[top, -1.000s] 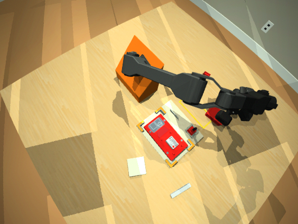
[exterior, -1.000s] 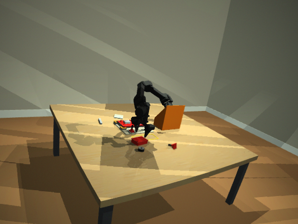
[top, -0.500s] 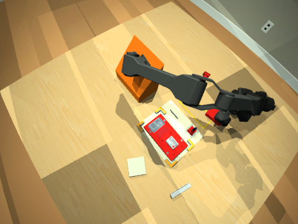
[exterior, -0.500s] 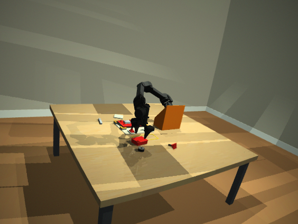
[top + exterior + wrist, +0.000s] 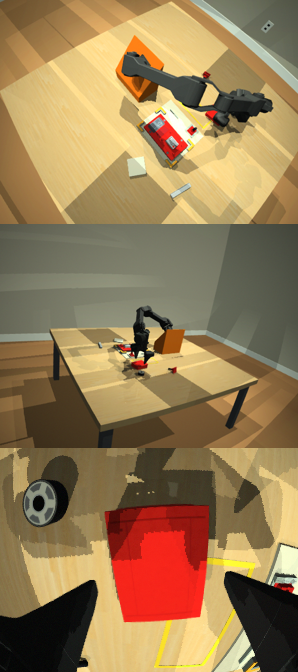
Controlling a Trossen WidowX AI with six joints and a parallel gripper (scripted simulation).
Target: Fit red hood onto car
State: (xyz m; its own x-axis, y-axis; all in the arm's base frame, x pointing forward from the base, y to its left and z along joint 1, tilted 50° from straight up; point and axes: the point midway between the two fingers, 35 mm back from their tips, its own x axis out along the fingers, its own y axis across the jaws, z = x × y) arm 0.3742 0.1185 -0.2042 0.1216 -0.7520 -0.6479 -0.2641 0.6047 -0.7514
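Now: gripper tip 20 mm above the red hood. The rest, counted from my gripper tip: grey bar: 370 mm to the right, 170 mm ahead, 30 mm below; then grey engine block: 280 mm to the right, 20 mm behind, 10 mm below; then black wheel: 110 mm to the left, 40 mm ahead, 30 mm below.
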